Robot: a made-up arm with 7 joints.
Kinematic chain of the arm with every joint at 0, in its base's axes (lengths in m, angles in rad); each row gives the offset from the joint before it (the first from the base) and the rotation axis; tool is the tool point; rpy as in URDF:
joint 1: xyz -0.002 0 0.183 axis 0 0.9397 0.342
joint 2: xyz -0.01 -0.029 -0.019 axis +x
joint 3: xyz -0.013 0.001 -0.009 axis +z
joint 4: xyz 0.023 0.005 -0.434 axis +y
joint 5: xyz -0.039 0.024 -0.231 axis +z
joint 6: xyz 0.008 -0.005 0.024 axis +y
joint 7: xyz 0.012 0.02 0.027 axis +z
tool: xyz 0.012 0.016 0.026 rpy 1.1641 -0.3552 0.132
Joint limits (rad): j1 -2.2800..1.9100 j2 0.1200..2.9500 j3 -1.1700..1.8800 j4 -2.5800..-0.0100 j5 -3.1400..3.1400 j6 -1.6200..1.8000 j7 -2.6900..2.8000
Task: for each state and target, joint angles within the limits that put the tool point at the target. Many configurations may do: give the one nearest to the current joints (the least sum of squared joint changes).
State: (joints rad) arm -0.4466 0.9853 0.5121 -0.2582 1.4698 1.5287 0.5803
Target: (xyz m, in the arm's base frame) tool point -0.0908 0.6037 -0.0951
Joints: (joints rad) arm 0.0238 1.0758 0.5839 -0.1765 1.5281 1.7175 0.5043
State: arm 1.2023 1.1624 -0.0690 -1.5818 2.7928 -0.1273 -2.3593
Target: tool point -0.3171 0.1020 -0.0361
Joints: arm 1.2786 0.5541 -0.3357 -2.3107 2.7695 -0.3962 -2.4616
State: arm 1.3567 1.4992 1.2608 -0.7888 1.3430 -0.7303 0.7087
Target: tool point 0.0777 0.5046 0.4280
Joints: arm 1.2470 1.8818 1.4105 -1.0465 1.3056 -0.6080 0.6622
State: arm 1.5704 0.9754 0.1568 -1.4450 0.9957 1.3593 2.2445
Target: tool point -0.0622 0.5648 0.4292
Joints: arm 1.8857 1.6111 0.7936 -0.5846 1.3289 1.6820 2.1045
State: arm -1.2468 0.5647 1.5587 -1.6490 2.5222 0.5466 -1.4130
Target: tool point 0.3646 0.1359 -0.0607
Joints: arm -1.2472 0.1200 1.8800 -2.2573 2.3451 0.3247 -1.5130
